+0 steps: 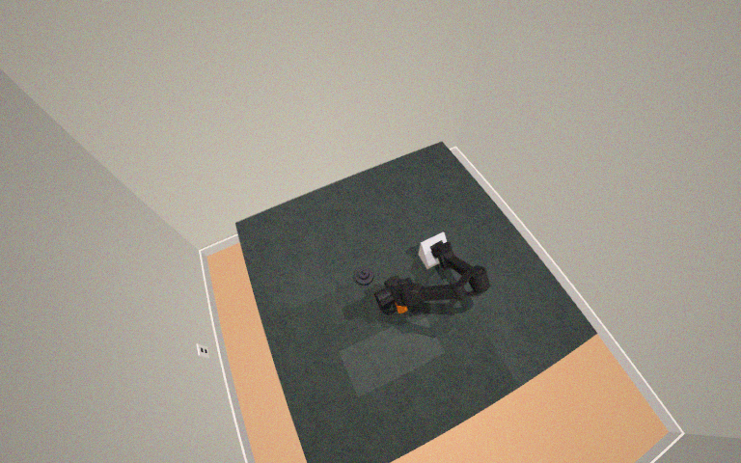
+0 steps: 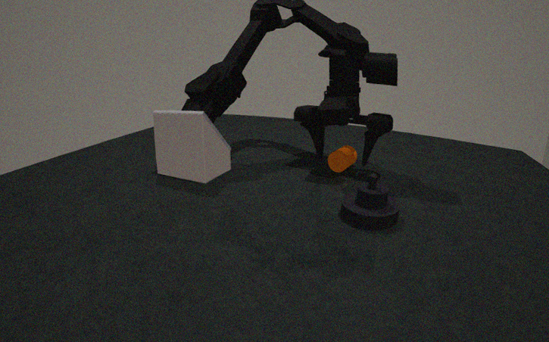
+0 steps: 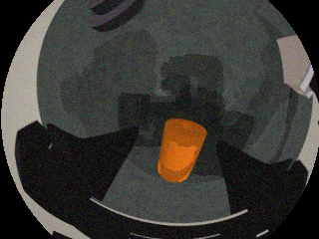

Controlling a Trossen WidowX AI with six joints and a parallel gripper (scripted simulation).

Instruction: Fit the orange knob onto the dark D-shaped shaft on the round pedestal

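Now: the orange knob 1 cm to the left of my gripper tip. Round my gripper tip: dark round pedestal: 7 cm ahead, 19 cm to the right, 1 cm above.
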